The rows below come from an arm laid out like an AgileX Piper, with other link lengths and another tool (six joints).
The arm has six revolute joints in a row. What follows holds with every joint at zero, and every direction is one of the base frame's. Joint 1 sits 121.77 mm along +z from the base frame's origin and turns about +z. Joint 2 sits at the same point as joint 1 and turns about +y. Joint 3 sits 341.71 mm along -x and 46.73 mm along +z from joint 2 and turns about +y. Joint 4 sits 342.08 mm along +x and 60.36 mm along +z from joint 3 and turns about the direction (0.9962, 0, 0.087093). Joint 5 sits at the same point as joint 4 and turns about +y. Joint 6 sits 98.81 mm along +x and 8.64 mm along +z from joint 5 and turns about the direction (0.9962, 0, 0.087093). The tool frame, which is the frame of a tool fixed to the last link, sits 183.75 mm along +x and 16 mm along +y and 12.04 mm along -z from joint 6; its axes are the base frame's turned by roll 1.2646, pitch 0.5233 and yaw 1.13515 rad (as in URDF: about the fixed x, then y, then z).
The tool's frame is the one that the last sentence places.
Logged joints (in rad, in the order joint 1, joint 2, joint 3, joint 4, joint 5, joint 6), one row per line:
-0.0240, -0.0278, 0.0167, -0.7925, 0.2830, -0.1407
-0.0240, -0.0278, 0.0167, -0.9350, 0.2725, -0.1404
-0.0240, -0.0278, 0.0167, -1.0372, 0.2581, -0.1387
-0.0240, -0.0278, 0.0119, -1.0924, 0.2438, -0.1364
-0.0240, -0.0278, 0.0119, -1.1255, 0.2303, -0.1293
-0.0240, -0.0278, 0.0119, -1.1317, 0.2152, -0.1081
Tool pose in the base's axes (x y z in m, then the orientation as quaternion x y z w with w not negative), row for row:
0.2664, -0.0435, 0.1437, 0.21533, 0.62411, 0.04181, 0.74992
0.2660, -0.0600, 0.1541, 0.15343, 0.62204, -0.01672, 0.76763
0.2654, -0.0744, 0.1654, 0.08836, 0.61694, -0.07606, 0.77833
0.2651, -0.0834, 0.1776, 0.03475, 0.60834, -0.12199, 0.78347
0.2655, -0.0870, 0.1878, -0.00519, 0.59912, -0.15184, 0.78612
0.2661, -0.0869, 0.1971, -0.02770, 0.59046, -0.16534, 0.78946
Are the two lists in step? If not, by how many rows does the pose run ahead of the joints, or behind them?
The pose runs 2 rows behind the joints: the pose in row i belongs to the joints in row i - 2.
